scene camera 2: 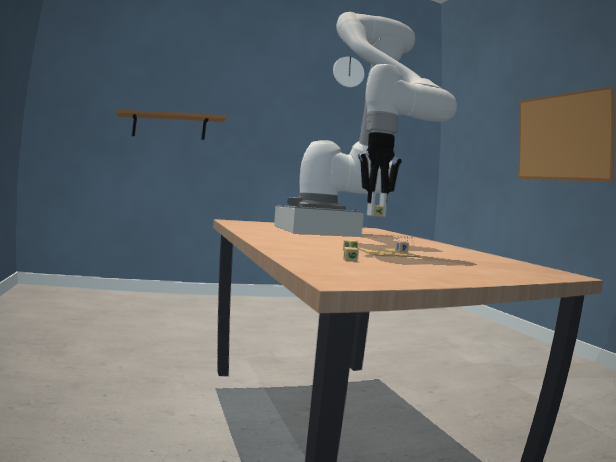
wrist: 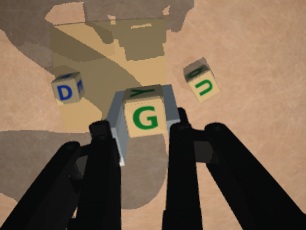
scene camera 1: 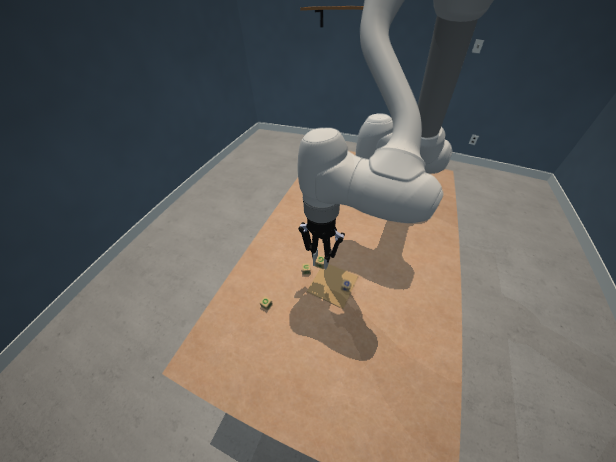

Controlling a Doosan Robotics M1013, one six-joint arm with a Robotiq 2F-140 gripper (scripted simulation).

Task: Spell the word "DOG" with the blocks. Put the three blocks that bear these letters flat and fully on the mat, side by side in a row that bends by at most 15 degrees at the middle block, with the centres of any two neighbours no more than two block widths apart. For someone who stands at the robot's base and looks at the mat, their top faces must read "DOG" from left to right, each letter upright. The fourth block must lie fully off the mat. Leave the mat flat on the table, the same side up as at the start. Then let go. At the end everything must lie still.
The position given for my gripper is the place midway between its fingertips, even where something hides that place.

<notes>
In view: my gripper (scene camera 2: 376, 215) and a tan mat (wrist: 111, 56).
My gripper also shows in the wrist view (wrist: 145, 103) and in scene camera 1 (scene camera 1: 320, 264).
</notes>
